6 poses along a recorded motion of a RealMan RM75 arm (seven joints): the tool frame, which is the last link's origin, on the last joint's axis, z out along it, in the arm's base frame.
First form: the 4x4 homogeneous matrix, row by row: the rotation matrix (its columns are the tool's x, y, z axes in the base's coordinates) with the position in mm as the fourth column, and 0 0 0 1 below. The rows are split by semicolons.
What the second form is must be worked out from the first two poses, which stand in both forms.
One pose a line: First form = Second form
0.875 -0.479 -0.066 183; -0.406 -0.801 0.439 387; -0.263 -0.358 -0.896 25; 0 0 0 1 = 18.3 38.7 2.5 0.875 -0.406 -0.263 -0.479 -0.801 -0.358
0.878 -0.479 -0.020 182; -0.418 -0.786 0.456 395; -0.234 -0.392 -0.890 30; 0 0 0 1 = 18.2 39.5 3.0 0.878 -0.418 -0.234 -0.479 -0.786 -0.392
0.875 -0.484 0.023 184; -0.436 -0.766 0.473 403; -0.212 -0.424 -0.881 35; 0 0 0 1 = 18.4 40.3 3.5 0.875 -0.436 -0.212 -0.484 -0.766 -0.424
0.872 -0.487 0.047 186; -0.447 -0.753 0.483 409; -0.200 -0.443 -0.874 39; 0 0 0 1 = 18.6 40.9 3.9 0.872 -0.447 -0.200 -0.487 -0.753 -0.443
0.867 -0.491 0.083 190; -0.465 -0.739 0.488 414; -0.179 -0.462 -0.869 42; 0 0 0 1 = 19.0 41.4 4.2 0.867 -0.465 -0.179 -0.491 -0.739 -0.462
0.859 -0.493 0.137 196; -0.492 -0.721 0.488 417; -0.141 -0.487 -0.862 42; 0 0 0 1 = 19.6 41.7 4.2 0.859 -0.492 -0.141 -0.493 -0.721 -0.487
